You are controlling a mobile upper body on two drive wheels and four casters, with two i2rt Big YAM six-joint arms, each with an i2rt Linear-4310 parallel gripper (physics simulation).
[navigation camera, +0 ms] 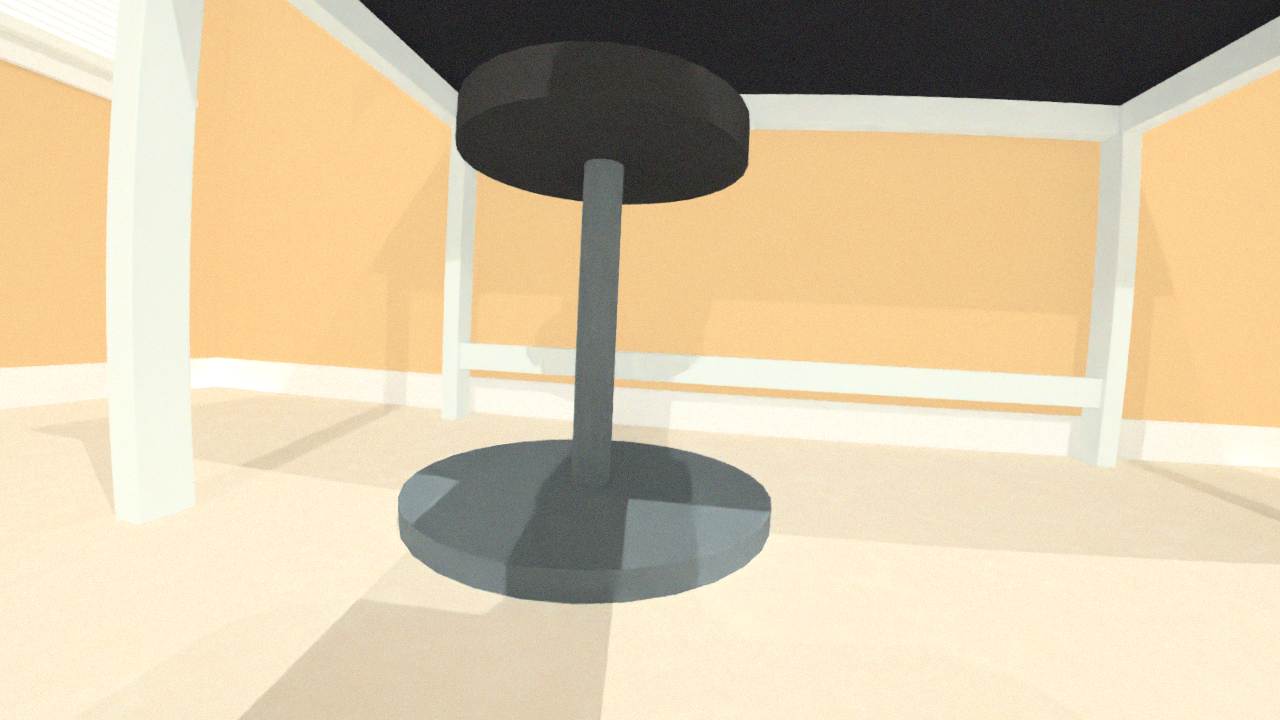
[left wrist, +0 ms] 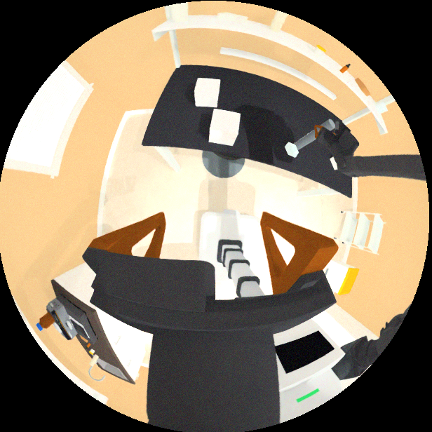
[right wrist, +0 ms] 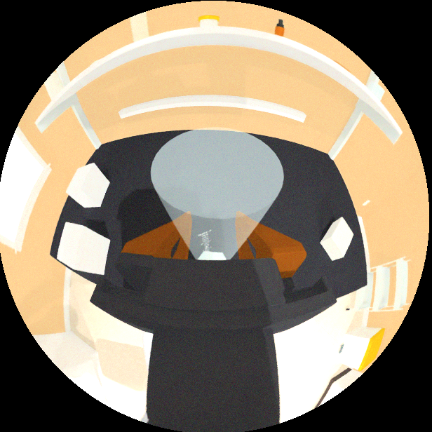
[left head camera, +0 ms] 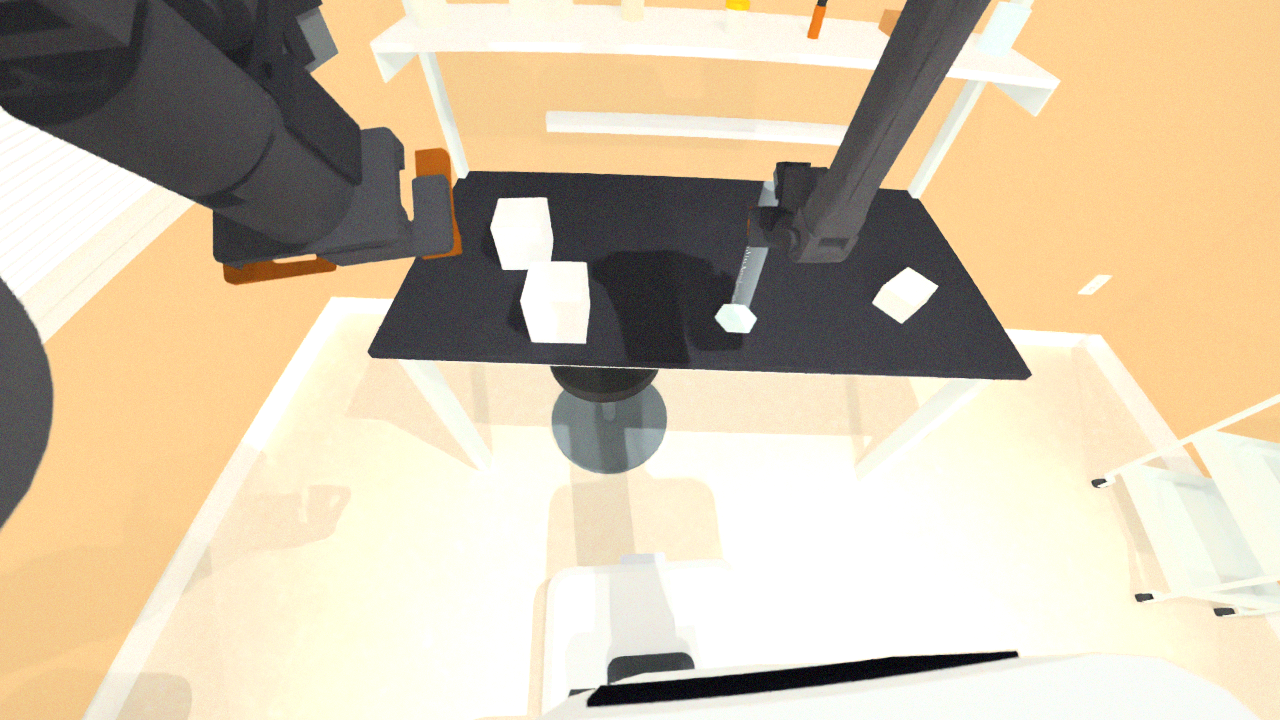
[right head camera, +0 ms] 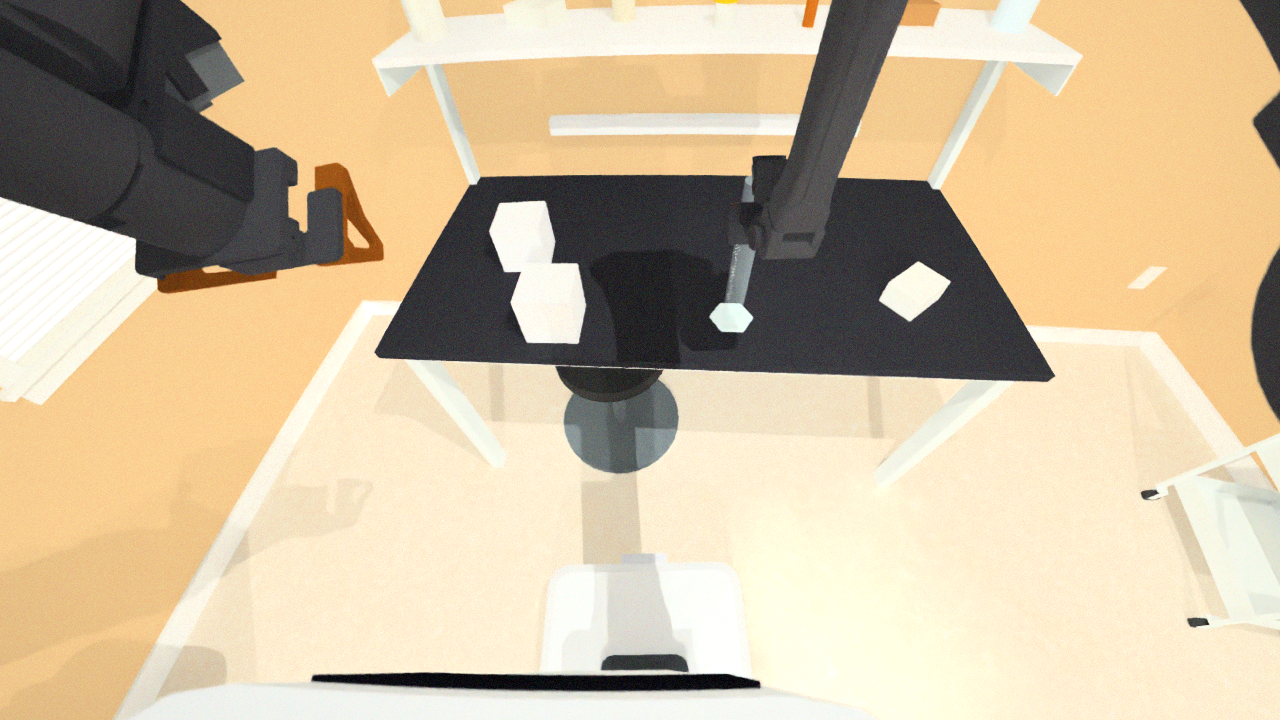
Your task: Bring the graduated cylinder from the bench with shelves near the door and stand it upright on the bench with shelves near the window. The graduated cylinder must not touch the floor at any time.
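Frame: origin at the left arm's base, x ahead, y left, z up, level; centimetres.
Seen in the pictures: left gripper, between the fingertips: (left head camera: 396, 253) (right head camera: 327, 261).
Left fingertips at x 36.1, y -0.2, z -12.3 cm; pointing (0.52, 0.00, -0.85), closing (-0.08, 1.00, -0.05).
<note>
Pixels of each thing's middle, then the offset from my left fingertips to it. Level surfaces: height alone.
- graduated cylinder, middle of its body: (right head camera: 742, 259) (left head camera: 752, 262) dz -35.0, dx +38.8, dy -45.1 cm
- black bench, height of its surface: dz -52.5 cm
- box, middle of its body: (right head camera: 914, 291) (left head camera: 904, 294) dz -49.6, dx +43.1, dy -89.1 cm
- shelf, height of its surface: dz -6.8 cm
The graduated cylinder (left head camera: 750, 275) (right head camera: 739, 273) (left wrist: 306, 139) (right wrist: 217, 175) is clear, with a pale hexagonal base lowest in the head views. My right gripper (left head camera: 759, 225) (right head camera: 742, 222) (left wrist: 318, 127) (right wrist: 213, 216) is shut on its tube. The cylinder is over the front middle-right of the black bench (left head camera: 850, 340) (right head camera: 850, 340) (left wrist: 175, 110) (right wrist: 310, 175). A shadow lies beside its base; its exact tilt and any gap to the bench are unclear. My left gripper (left head camera: 371, 246) (right head camera: 295, 259) (left wrist: 212, 217) is open and empty, left of the bench. A bright window (left wrist: 40, 125) is at the left.
White boxes (left head camera: 521, 232) (left head camera: 556, 302) stand left on the bench, another box (left head camera: 904, 295) (right wrist: 337, 239) at the right. A shelf (left head camera: 671, 35) with bottles runs behind. A stool (left head camera: 608, 434) (navigation camera: 599, 116) stands under the bench. A white cart (left head camera: 1181, 510) is at the right.
</note>
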